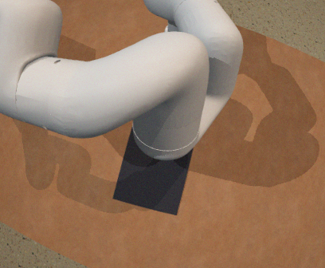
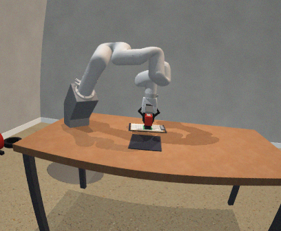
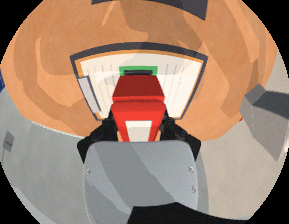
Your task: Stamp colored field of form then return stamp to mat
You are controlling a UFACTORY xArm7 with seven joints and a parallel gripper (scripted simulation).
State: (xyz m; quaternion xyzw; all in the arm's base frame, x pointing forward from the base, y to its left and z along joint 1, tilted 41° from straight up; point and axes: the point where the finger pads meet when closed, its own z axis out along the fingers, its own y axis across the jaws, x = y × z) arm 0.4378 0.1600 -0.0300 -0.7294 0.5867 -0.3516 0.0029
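Right now the form is 1 cm ahead of my hand, 1 cm to the left of it and 5 cm below it. Also, from my hand: dark mat: 1 cm behind, 27 cm to the right, 6 cm below; red stamp: 1 cm below.
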